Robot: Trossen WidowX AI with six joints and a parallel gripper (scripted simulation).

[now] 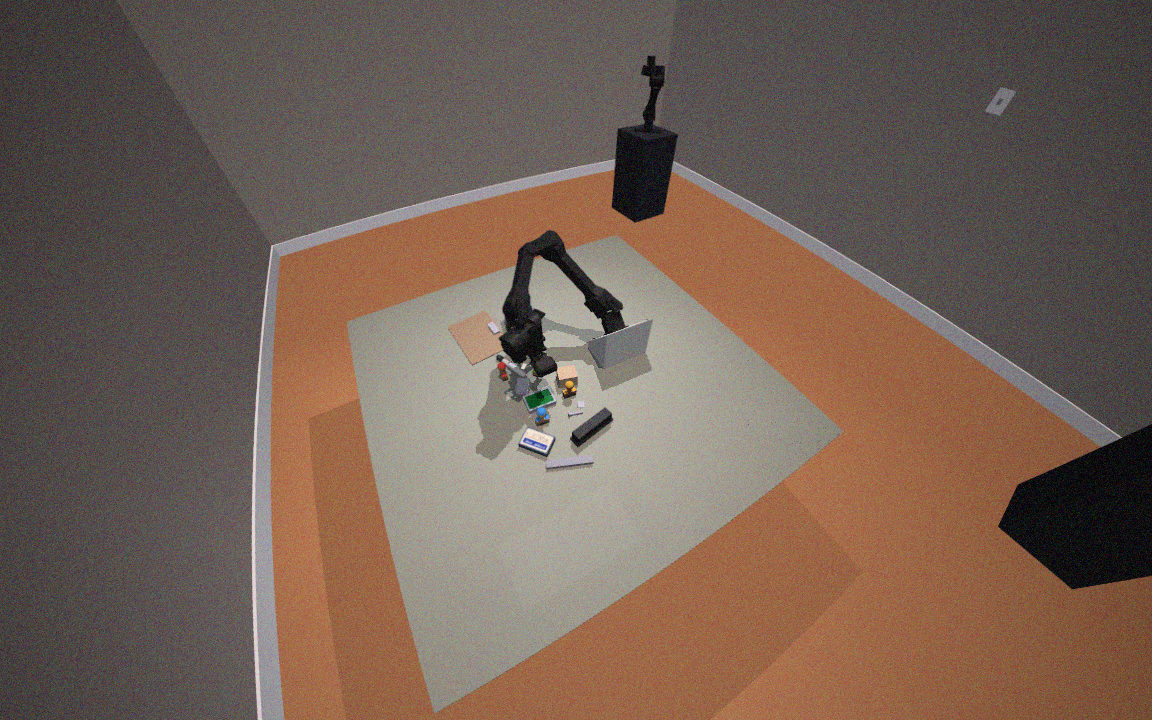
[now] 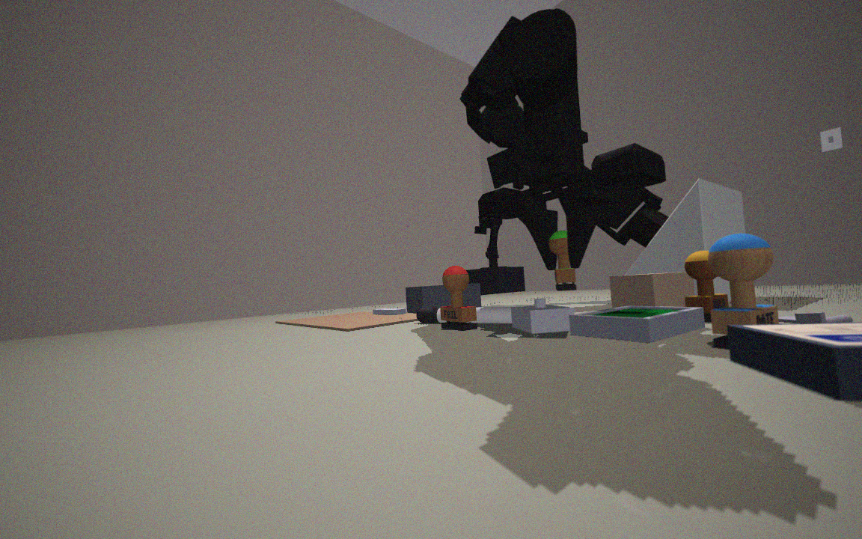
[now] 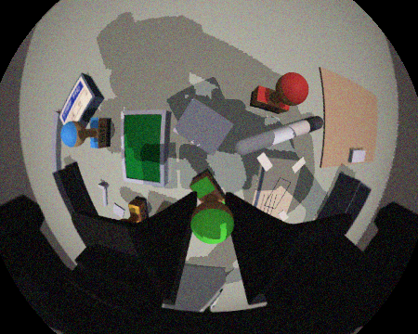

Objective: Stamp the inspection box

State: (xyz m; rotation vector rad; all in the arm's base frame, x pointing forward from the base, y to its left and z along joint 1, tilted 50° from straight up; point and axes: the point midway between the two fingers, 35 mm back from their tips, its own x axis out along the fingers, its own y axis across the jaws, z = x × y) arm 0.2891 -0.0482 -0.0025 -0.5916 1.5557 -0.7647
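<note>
My gripper tip is now 40 mm short of the green ink pad, 80 mm to the right of it and 50 mm above it. From my gripper tip the other things lie so: pass stamp (right at my gripper tip); then wooden block (80 mm behind, 60 mm to the left, 30 mm below); then grey block (60 mm ahead, 10 mm to the left, 40 mm below).
</note>
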